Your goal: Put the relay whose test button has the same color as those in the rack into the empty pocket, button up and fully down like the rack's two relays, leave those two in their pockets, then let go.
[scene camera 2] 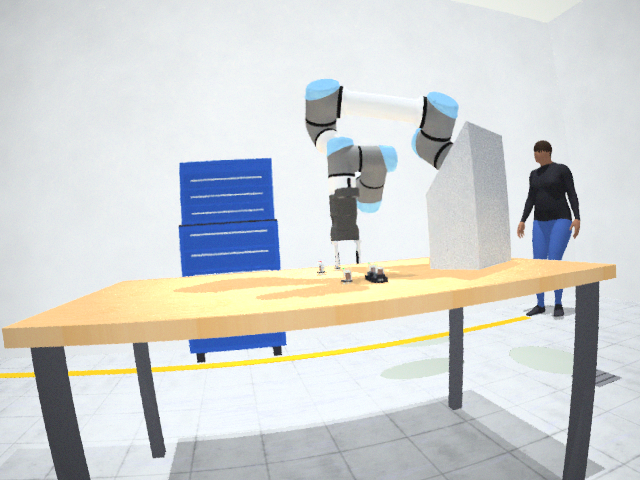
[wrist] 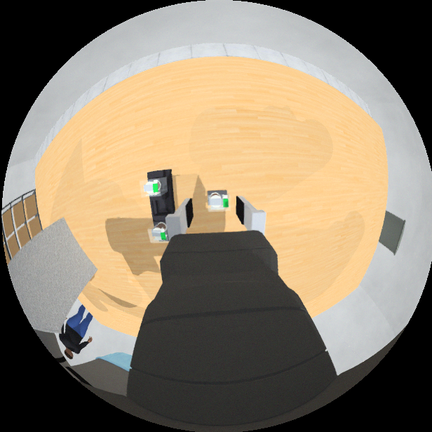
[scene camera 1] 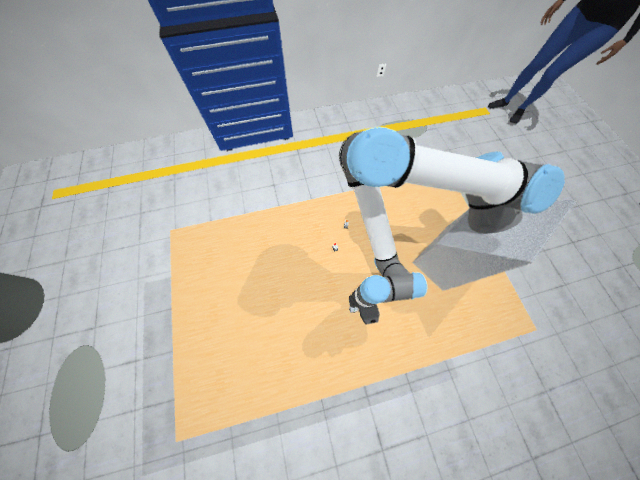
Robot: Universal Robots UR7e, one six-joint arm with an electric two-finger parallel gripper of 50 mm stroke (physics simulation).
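Places are measured from the arm's base along level axes (x ahead, y left, z up), in millimetres.
Pixels of known places: gripper, fingertip midpoint: (scene camera 2: 348,264) (scene camera 1: 357,308); arm's base at its link origin: (scene camera 2: 464,169) (scene camera 1: 494,219).
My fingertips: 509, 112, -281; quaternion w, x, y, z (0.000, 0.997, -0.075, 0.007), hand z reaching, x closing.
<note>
Ahead of a thing's pixels: the offset from my fingertips to its top centre, as dx, dy, dz. Level surfaces: height alone.
A relay with a green button {+6, +0, -8} (scene camera 2: 346,276) (wrist: 218,200) stands upright on the table beside the rack, button up. The black rack {-77, +6, -29} (scene camera 2: 376,278) (wrist: 169,186) holds two relays with green buttons, one (wrist: 152,187) at the far end and one (wrist: 160,233) at the near end, the latter partly hidden by a finger in the wrist view. The empty middle pocket (wrist: 161,205) lies between them. My gripper (scene camera 2: 347,265) (wrist: 214,205) is open and empty, with its fingertips above the loose relay, one to each side in the wrist view. The arm hides the rack in scene camera 1.
A relay with a red button {-12, -289, -8} (scene camera 1: 334,247) (scene camera 2: 321,267) and another small relay {-104, -384, -8} (scene camera 1: 345,224) stand farther off on the wooden table {dz -52} (scene camera 1: 222,361) (scene camera 2: 155,304). A grey speckled block (scene camera 1: 465,263) (scene camera 2: 454,222) (wrist: 50,275) stands beside the arm's base.
</note>
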